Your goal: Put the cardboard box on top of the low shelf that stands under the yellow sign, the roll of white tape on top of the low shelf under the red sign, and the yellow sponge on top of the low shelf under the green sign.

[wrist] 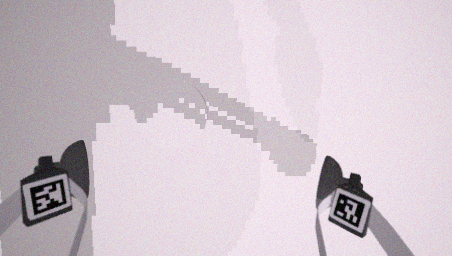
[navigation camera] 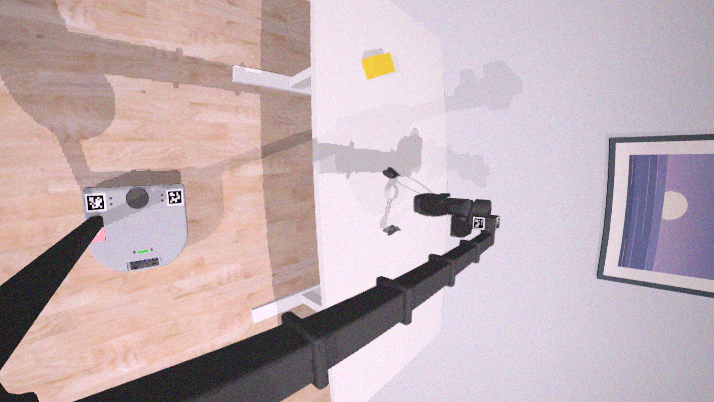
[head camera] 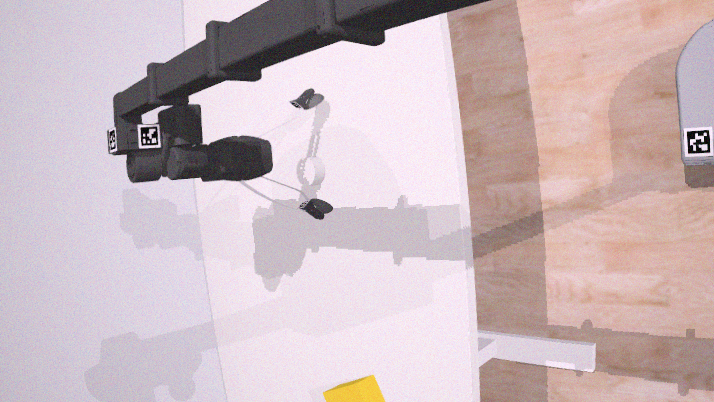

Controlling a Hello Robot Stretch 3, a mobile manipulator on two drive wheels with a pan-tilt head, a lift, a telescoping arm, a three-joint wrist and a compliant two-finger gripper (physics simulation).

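Seen in the pictures: gripper, fingertip midpoint: (navigation camera: 384, 201) (head camera: 324, 153); robot's base, link origin: (navigation camera: 137, 197).
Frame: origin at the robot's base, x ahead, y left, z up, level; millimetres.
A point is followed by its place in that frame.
Observation:
The roll of white tape (head camera: 320, 172) {x 11, y -666, z 732 mm} (navigation camera: 387, 191) {x 10, y -666, z 735 mm} lies on the white table and nearly blends into it; in the wrist view a faint thin curved edge shows ahead of the fingers. My gripper (head camera: 312, 153) {x -21, y -650, z 734 mm} (navigation camera: 391, 201) {x -21, y -650, z 734 mm} (wrist: 208, 167) {x -21, y -650, z 734 mm} is open and empty above the table. Seen from the head, the roll shows between the two spread fingertips, nearer the finger on the sponge's side. The yellow sponge (head camera: 356, 390) {x 377, y -587, z 766 mm} (navigation camera: 378, 66) {x 395, y -590, z 766 mm} lies farther along the table, partly cut off in the head view. The cardboard box, the low shelves and the signs do not show.
The white table (head camera: 400, 310) {x 235, y -519, z 721 mm} (navigation camera: 350, 30) {x 505, y -516, z 721 mm} stands against a pale wall, with white feet (head camera: 550, 350) (navigation camera: 265, 77) reaching over the wooden floor. My base (navigation camera: 145, 225) {x -96, y -18, z 160 mm} stands beside it, and my arm (head camera: 280, 40) {x -87, y -308, z 1078 mm} (navigation camera: 360, 320) {x -86, y -170, z 1080 mm} extends across the table. A framed picture (navigation camera: 645, 210) {x -48, y -1202, z 1514 mm} hangs on the wall.

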